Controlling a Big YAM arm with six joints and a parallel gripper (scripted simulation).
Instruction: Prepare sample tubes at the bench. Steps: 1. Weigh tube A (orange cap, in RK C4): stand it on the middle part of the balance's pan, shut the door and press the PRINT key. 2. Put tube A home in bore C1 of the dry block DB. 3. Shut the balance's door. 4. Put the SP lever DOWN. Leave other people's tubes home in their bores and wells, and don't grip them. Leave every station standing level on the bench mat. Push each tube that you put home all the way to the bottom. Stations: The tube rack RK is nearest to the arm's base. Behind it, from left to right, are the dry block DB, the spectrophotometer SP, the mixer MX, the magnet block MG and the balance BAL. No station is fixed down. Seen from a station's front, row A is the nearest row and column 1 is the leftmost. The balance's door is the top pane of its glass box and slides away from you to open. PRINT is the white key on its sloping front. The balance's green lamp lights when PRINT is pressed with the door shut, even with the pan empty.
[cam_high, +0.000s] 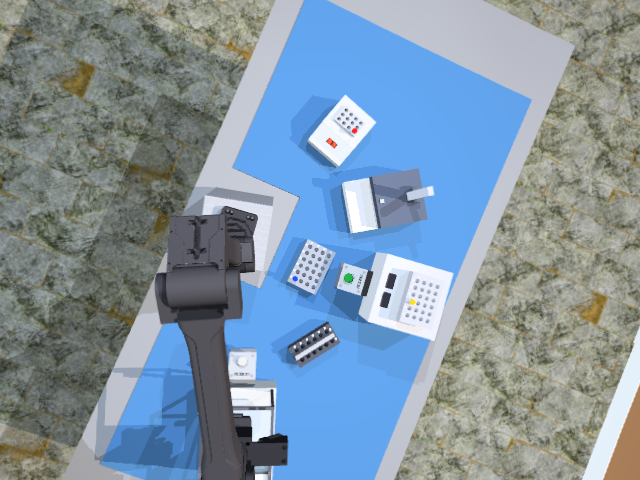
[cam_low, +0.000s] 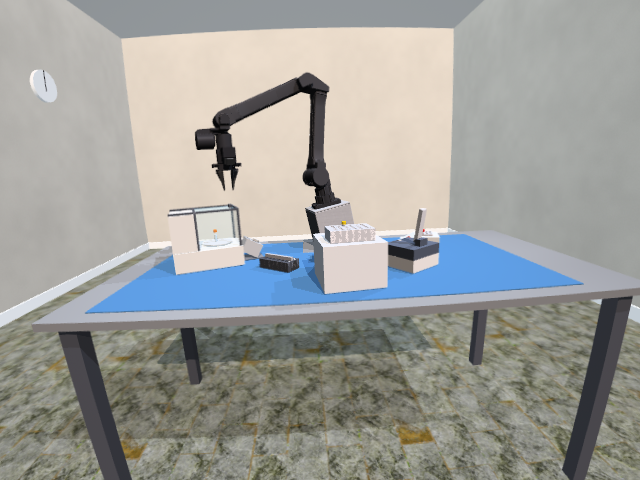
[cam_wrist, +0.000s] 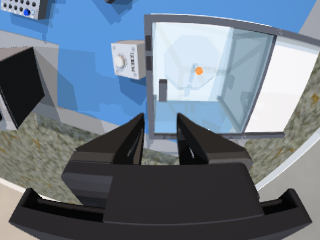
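Right now my hand is 20 mm past the white key, 80 mm to the right of it and 210 mm above it. The rest, counted from my hand: tube rack RK 90 mm ahead, 370 mm to the left, 260 mm below; balance door 10 mm ahead, 30 mm to the right, 70 mm below; black magnet block 160 mm ahead, 160 mm to the left, 260 mm below.
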